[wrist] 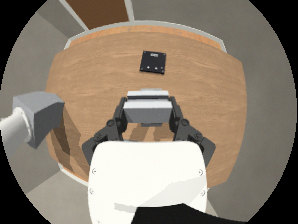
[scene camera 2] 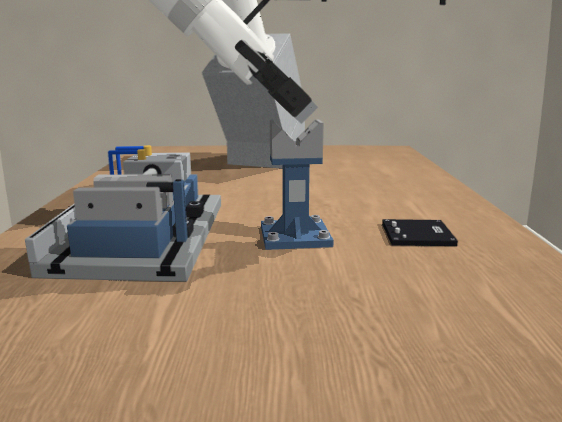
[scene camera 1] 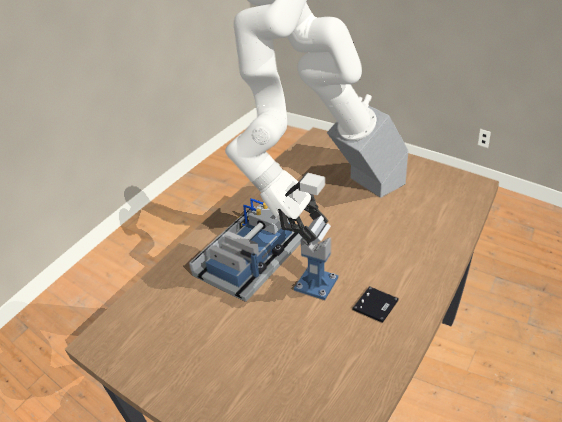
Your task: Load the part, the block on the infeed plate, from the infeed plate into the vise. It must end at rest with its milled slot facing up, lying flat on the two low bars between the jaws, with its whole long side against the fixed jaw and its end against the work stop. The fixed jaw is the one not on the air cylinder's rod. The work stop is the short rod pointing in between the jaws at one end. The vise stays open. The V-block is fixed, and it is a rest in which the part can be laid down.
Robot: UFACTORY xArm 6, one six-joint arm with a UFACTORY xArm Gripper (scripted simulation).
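Scene:
The gripper shows in scene camera 1 (318, 232). Scene camera 2 and the wrist view show the gripper too, and on the gripper (wrist: 183, 131) and (scene camera 2: 277, 68) are the same spot.

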